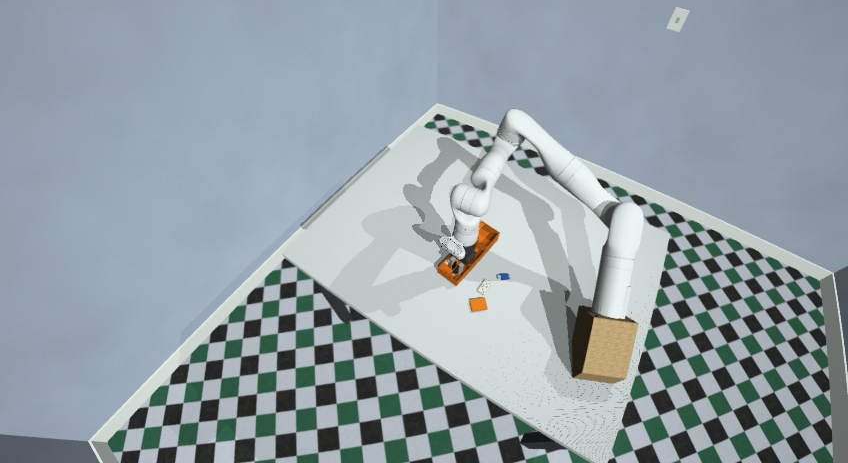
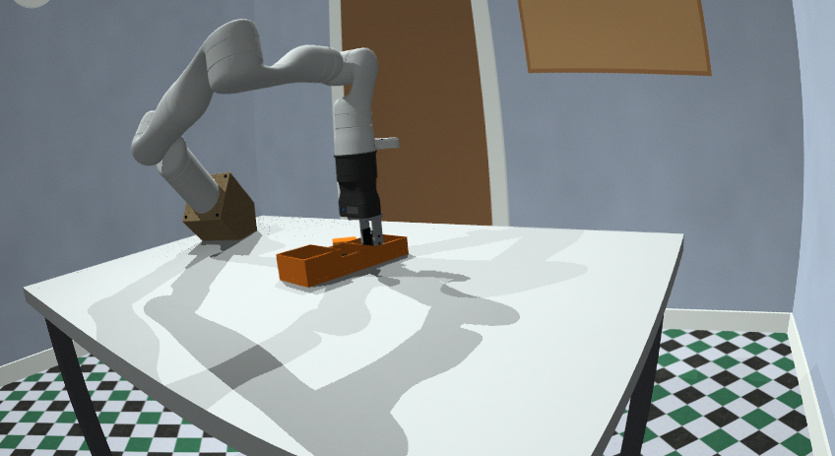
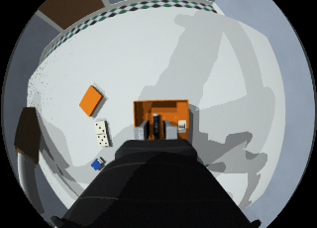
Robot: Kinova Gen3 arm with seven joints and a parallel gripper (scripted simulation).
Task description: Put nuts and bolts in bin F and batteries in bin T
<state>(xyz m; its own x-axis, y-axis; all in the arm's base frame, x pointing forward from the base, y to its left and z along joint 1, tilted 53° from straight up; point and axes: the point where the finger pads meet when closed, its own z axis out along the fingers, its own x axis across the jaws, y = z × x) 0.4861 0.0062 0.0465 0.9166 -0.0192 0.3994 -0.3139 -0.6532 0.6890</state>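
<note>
The black cylinder is 20 mm below my hand. From my hand the other things lie so: bolt: 30 mm behind, 70 mm to the right, 20 mm below; then orange bin: 20 mm behind, 80 mm to the right, 10 mm below; then grey nut: 100 mm to the right, 20 mm below.
</note>
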